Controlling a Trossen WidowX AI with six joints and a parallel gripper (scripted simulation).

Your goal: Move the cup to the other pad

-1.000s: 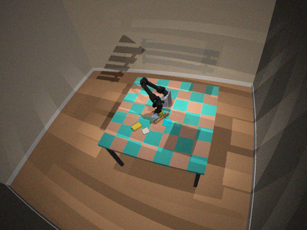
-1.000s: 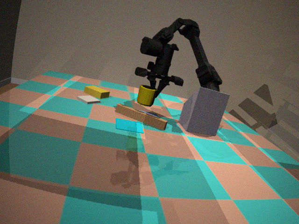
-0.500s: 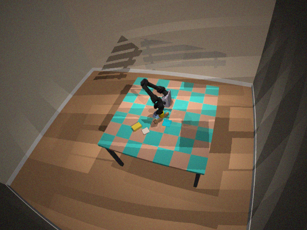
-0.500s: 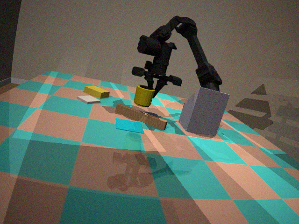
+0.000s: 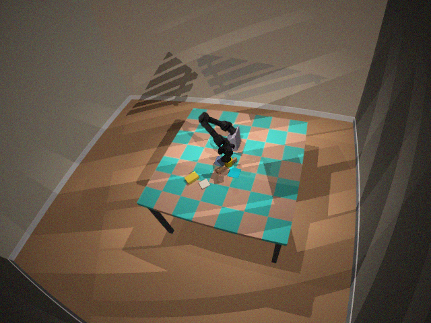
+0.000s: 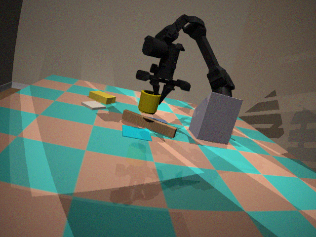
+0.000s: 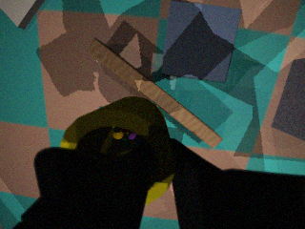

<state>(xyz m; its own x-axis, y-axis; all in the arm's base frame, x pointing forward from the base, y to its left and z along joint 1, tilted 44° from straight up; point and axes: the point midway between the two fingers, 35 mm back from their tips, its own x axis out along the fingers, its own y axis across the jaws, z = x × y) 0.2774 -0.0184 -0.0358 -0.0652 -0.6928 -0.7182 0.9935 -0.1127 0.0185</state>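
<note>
My gripper tip is now 60 mm short of the cyan pad, 40 mm to the right of it and 110 mm above it. The rest, counted from my gripper tip: blue pad 50 mm behind, 100 mm to the right, 110 mm below; then yellow cup 20 mm ahead; then wooden bar 30 mm to the right, 90 mm below.
</note>
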